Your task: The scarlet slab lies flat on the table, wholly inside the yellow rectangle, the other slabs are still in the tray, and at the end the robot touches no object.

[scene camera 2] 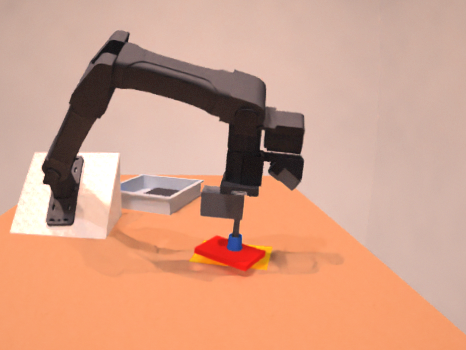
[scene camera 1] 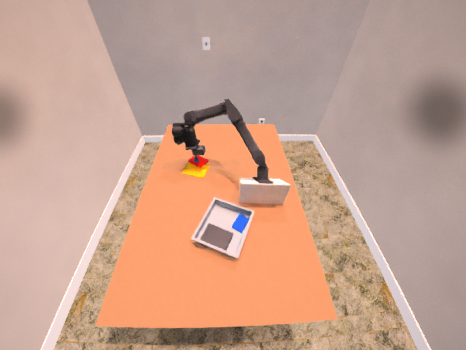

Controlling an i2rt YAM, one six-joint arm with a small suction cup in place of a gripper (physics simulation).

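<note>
My suction cup, blue at the end of a thin rod, is on the upper face of the scarlet slab and holds it. The slab is close above the yellow rectangle, roughly level and turned relative to it. In scene camera 2 it hides much of the rectangle, and its front corner reaches past the near edge. A blue slab and a larger dark brown-grey slab lie in the light grey tray.
The arm's white, wedge-shaped base block stands on the orange table, between the tray and the far right edge in scene camera 1. The arm arches from it to the yellow rectangle. The tray has raised walls.
</note>
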